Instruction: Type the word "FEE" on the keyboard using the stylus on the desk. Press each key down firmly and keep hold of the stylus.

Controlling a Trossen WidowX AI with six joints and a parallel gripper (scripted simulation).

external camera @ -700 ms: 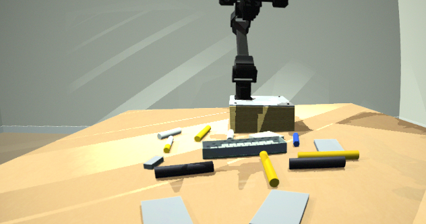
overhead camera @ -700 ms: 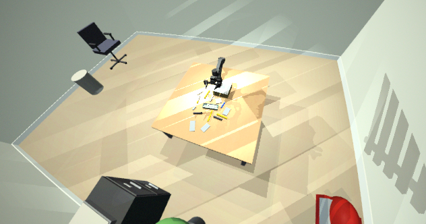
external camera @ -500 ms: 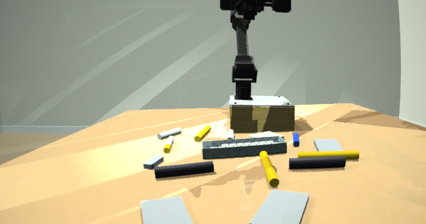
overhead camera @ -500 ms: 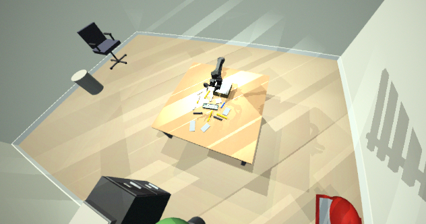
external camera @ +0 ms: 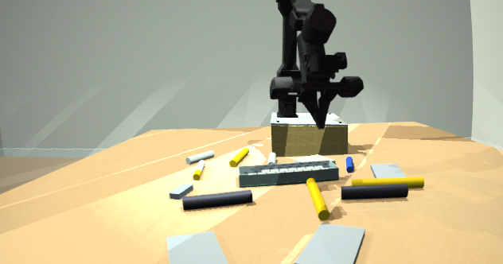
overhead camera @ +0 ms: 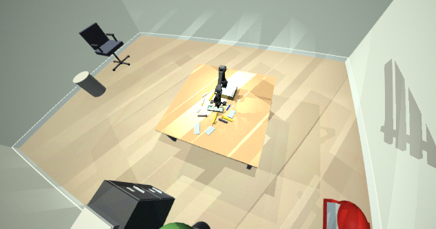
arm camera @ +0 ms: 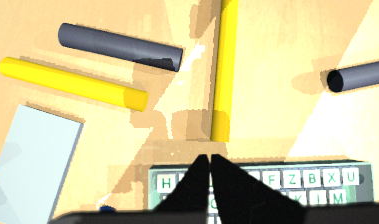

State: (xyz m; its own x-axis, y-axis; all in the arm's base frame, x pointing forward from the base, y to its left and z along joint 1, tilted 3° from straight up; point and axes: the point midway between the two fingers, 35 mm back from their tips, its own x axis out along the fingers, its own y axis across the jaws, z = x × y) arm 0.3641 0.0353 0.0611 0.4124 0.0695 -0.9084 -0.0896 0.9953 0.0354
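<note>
My gripper tip is 100 mm above the E key, 30 mm past it and 10 mm to the right of it. Round my gripper tip: white pad (160 mm behind, 110 mm below, 10 mm to the left); yellow cylinder (100 mm below, 90 mm ahead, 20 mm to the right); F key (100 mm below, 70 mm to the right, 20 mm behind).
</note>
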